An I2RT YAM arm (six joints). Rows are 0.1 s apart.
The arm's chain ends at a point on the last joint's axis. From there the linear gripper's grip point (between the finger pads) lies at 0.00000 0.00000 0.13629 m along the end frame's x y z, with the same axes.
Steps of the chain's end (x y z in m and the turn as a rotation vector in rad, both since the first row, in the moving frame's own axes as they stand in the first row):
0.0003, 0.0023, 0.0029, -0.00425, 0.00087, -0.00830
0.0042, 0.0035, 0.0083, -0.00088, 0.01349, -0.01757
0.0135, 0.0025, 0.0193, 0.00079, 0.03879, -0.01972
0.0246, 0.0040, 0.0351, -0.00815, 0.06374, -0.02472
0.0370, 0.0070, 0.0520, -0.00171, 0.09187, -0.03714
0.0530, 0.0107, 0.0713, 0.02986, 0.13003, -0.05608
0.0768, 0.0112, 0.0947, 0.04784, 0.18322, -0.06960
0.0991, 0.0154, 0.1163, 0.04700, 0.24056, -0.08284
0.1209, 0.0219, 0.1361, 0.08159, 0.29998, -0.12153
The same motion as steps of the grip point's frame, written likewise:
0.0004, 0.0029, 0.0029, -0.00425, 0.00087, -0.00830
0.0060, 0.0036, 0.0083, -0.00088, 0.01349, -0.01757
0.0188, 0.0023, 0.0192, 0.00079, 0.03879, -0.01972
0.0333, 0.0050, 0.0348, -0.00815, 0.06374, -0.02472
0.0495, 0.0070, 0.0514, -0.00171, 0.09187, -0.03714
0.0705, 0.0061, 0.0701, 0.02986, 0.13003, -0.05608
0.1014, 0.0039, 0.0923, 0.04784, 0.18322, -0.06960
0.1313, 0.0077, 0.1122, 0.04700, 0.24056, -0.08284
0.1604, 0.0085, 0.1296, 0.08159, 0.29998, -0.12153

